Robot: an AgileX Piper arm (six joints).
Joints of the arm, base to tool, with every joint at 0 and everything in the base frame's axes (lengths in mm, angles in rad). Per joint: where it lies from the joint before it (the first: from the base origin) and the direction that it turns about. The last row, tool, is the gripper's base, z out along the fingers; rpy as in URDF.
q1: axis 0 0 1 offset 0 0 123
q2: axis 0 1 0 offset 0 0 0
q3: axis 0 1 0 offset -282.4 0 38.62
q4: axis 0.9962 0 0.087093 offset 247.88 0 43.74
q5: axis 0 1 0 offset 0 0 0
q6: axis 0.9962 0 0.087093 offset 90.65 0 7.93
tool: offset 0 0 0 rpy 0 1.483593 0
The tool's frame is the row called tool.
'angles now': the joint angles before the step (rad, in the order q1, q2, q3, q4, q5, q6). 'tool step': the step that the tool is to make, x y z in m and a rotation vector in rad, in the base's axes. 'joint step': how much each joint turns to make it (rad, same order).
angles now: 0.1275, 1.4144, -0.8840, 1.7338, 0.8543, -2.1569
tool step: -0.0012, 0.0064, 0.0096, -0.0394, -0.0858, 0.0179
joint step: 0.0270, -0.0113, -0.0240, 0.0003, -0.0217, -0.0647
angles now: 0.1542, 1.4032, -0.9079, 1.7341, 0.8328, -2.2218
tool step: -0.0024, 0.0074, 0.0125, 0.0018, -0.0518, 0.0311
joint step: 0.0256, -0.0098, -0.0315, 0.0002, 0.0041, -0.0128
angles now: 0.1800, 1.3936, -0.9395, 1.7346, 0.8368, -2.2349
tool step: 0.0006, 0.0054, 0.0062, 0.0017, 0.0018, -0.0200
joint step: 0.0278, -0.0048, -0.0208, 0.0000, -0.0480, 0.0268
